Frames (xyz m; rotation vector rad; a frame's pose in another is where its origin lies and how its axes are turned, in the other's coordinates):
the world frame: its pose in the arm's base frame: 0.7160 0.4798 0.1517 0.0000 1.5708 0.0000
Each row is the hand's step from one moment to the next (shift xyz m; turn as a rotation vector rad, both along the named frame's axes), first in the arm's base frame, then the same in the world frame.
Working: the arm's base frame: its pose in the world frame: 0.1517 -0.4798 -0.7160 0.0000 -1.5708 0.0000

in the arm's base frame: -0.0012 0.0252 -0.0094 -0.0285 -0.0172 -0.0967
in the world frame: 0.0094 0.0252 -0.0012 0.0967 -0.0172 -0.0285
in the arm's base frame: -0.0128 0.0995 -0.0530 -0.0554 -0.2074 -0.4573
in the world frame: 0.0530 0.0995 -0.0128 0.4573 -0.2074 -0.0554
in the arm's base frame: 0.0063 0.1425 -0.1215 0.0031 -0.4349 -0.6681
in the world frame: 0.1215 0.1425 0.0063 0.6681 -0.4349 0.0031
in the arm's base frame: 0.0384 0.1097 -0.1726 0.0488 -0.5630 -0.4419
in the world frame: 0.1726 0.1097 0.0384 0.4419 -0.5630 0.0488
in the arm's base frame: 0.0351 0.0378 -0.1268 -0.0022 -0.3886 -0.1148
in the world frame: 0.1268 0.0378 0.0351 0.1148 -0.3886 -0.0022
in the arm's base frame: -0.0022 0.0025 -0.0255 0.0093 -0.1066 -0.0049
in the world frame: 0.0255 0.0025 -0.0022 0.0049 -0.1066 0.0093
